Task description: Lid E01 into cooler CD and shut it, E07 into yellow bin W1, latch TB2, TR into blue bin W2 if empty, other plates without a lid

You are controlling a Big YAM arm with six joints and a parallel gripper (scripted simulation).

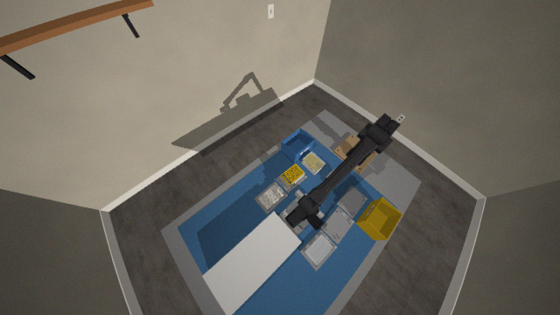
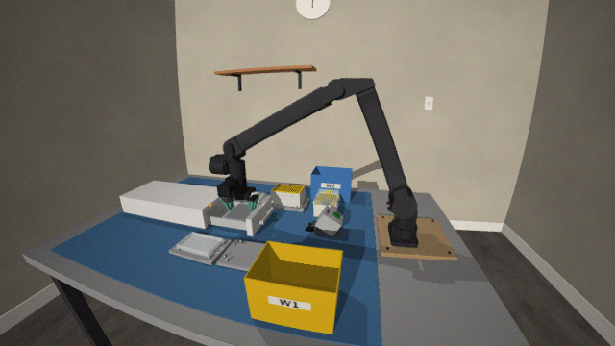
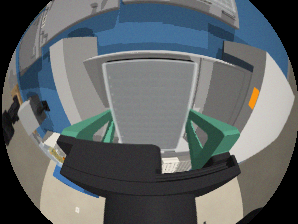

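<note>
Right now the black plate is right at my hand. The rest, counted from my hand: grey plate lid right at my hand; cooler drawer 4 cm ahead, 1 cm below; white plate 18 cm to the right, 5 cm ahead, 2 cm below.
</note>
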